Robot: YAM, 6 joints.
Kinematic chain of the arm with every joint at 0, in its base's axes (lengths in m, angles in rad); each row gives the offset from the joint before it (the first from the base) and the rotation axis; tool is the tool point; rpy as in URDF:
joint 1: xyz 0 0 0.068 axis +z
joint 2: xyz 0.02 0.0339 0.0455 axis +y
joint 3: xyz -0.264 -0.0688 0 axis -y
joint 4: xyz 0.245 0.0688 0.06 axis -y
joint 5: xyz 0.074 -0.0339 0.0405 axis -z
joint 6: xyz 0.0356 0 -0.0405 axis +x
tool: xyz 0 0 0 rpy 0 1.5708 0
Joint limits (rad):
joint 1: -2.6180..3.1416
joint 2: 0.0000..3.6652
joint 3: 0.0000..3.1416
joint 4: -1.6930..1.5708
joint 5: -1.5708..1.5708
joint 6: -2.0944..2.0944
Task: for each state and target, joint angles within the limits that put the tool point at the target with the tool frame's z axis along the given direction. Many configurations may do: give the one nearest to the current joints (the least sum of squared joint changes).
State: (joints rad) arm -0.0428 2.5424 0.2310 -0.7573 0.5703 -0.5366
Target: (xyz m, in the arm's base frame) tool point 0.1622 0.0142 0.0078 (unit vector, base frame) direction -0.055 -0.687 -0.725
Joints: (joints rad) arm 0.2312 2.0225 0.4276 -0.2591 0.7154 -0.5366
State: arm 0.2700 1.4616 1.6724 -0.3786 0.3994 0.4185
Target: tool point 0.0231 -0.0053 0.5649 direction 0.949 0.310 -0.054
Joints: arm 0.9914 0.9225 2.0695 -1.2162 0.6745 0.4185
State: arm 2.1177 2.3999 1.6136 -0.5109 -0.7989 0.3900
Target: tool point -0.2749 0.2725 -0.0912 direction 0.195 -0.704 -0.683
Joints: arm 2.3291 2.9555 1.9461 -1.3184 -0.3496 0.3900
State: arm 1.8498 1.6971 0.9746 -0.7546 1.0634 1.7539
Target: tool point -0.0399 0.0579 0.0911 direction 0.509 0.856 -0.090
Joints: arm 2.7000 1.5671 0.1582 -0.9710 1.4400 1.7539
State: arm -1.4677 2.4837 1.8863 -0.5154 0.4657 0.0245
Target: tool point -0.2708 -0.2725 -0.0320 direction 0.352 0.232 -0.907
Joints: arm -2.3608 2.6238 1.6084 -0.9830 -0.0830 0.0245
